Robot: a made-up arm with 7 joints. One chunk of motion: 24 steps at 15 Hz.
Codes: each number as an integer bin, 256 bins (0 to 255) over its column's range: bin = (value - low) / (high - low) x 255, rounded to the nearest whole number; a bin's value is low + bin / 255 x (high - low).
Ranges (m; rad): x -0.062..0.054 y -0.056..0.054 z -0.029..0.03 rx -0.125..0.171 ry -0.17..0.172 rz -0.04..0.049
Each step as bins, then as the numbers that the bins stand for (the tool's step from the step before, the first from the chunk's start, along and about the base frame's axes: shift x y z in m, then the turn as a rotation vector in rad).
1 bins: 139 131 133 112 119 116
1 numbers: 0.00123 0.00051 0.00177 0.00501 -0.01040 0.00049
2 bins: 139 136 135 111 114 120
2 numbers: 0.00123 0.00267 0.00224 0.00385 -0.01711 0.00188
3 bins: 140 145 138 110 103 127
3 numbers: 0.00169 0.00655 0.00293 0.00269 -0.03186 0.00433
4 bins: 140 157 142 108 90 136
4 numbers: 0.00169 0.01173 0.00385 0.00036 -0.04929 0.00747
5 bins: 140 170 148 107 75 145
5 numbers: 0.00169 0.01733 0.00524 -0.00080 -0.06941 0.01061
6 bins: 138 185 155 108 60 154
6 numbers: 0.00078 0.02380 0.00686 0.00036 -0.08953 0.01375
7 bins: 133 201 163 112 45 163
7 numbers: -0.00150 0.03071 0.00871 0.00501 -0.10965 0.01689
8 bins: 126 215 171 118 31 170
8 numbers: -0.00468 0.03675 0.01056 0.01197 -0.12842 0.01933
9 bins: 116 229 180 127 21 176
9 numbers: -0.00923 0.04278 0.01265 0.02242 -0.14184 0.02143
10 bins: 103 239 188 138 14 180
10 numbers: -0.01515 0.04710 0.01450 0.03519 -0.15122 0.02282
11 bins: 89 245 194 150 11 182
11 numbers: -0.02151 0.04969 0.01589 0.04912 -0.15525 0.02352
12 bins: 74 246 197 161 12 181
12 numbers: -0.02834 0.05012 0.01658 0.06189 -0.15391 0.02317
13 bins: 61 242 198 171 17 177
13 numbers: -0.03425 0.04839 0.01681 0.07349 -0.14720 0.02178
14 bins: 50 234 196 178 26 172
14 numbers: -0.03925 0.04494 0.01635 0.08162 -0.13513 0.02003
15 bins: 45 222 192 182 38 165
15 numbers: -0.04153 0.03976 0.01542 0.08626 -0.11904 0.01759
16 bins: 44 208 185 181 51 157
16 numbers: -0.04198 0.03373 0.01380 0.08510 -0.10160 0.01480
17 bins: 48 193 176 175 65 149
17 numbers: -0.04016 0.02725 0.01172 0.07814 -0.08282 0.01200
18 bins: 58 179 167 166 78 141
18 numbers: -0.03562 0.02122 0.00964 0.06769 -0.06539 0.00921
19 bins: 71 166 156 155 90 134
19 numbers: -0.02970 0.01561 0.00709 0.05492 -0.04929 0.00677
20 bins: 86 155 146 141 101 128
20 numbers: -0.02288 0.01086 0.00478 0.03867 -0.03454 0.00467
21 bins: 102 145 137 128 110 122
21 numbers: -0.01560 0.00655 0.00270 0.02358 -0.02247 0.00258
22 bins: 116 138 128 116 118 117
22 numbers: -0.00923 0.00353 0.00062 0.00965 -0.01174 0.00084
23 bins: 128 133 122 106 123 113
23 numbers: -0.00377 0.00137 -0.00077 -0.00196 -0.00504 -0.00056
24 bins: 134 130 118 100 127 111
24 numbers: -0.00104 0.00008 -0.00170 -0.00892 0.00033 -0.00126
